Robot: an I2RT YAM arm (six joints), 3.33 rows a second.
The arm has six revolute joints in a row. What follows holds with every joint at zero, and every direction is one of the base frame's. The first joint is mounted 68 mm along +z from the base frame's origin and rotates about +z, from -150 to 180 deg. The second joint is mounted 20 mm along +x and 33.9 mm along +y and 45.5 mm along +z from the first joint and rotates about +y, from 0 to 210 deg. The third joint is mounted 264 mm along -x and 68.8 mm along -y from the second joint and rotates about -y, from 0 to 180 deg. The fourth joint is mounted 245 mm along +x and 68.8 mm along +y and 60 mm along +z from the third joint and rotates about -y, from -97 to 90 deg. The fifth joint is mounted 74 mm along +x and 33.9 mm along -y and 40.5 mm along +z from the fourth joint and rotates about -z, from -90 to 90 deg. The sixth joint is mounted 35.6 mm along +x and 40.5 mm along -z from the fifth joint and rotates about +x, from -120 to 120 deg. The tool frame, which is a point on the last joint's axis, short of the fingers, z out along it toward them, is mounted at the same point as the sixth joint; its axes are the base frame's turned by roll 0, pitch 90 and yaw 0 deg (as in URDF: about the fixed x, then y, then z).
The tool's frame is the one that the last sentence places.
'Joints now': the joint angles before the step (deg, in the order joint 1, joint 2, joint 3, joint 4, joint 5, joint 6). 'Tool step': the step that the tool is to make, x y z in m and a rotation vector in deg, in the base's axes. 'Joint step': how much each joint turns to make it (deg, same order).
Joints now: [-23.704 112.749 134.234 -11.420 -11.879 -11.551]
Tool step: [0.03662 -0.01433 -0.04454 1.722 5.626 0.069]
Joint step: [0.196 5.837 0.024 -0.176 0.043 -0.700]
